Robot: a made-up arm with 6 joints.
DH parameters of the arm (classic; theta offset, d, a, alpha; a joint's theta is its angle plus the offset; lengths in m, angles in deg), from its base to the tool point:
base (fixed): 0 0.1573 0 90
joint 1: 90 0.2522 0.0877 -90
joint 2: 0 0.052 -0.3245 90
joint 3: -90 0.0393 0.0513 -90
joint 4: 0 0.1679 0.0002 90
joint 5: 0 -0.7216 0.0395 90
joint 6: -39.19 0 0.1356 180
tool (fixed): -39.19 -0.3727 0 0
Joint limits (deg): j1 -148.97..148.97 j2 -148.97..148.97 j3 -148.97..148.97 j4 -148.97..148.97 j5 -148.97..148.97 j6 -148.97..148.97
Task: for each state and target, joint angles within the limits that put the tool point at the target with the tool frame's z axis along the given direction. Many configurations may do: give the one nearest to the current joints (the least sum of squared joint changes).
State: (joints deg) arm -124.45 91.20 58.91 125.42 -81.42 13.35
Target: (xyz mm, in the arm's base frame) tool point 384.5 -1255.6 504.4 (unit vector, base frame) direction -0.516 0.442 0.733
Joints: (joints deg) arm -89.17 71.68 43.87 119.71 -45.45 -10.89
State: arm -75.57 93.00 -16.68 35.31 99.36 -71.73
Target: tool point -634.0 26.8 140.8 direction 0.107 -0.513 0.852
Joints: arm -50.91 95.27 -26.24 63.73 140.50 -78.32
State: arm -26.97 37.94 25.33 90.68 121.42 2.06
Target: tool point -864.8 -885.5 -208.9 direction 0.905 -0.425 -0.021
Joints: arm -6.03 18.00 67.53 124.05 148.97 1.72
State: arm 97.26 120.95 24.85 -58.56 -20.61 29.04
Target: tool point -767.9 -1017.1 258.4 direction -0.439 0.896 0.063
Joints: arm 127.29 143.93 -29.95 -81.48 -66.60 20.51
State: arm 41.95 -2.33 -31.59 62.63 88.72 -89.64
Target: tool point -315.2 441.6 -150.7 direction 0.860 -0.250 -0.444
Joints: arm 90.59 -8.36 -3.59 42.80 146.83 -114.12
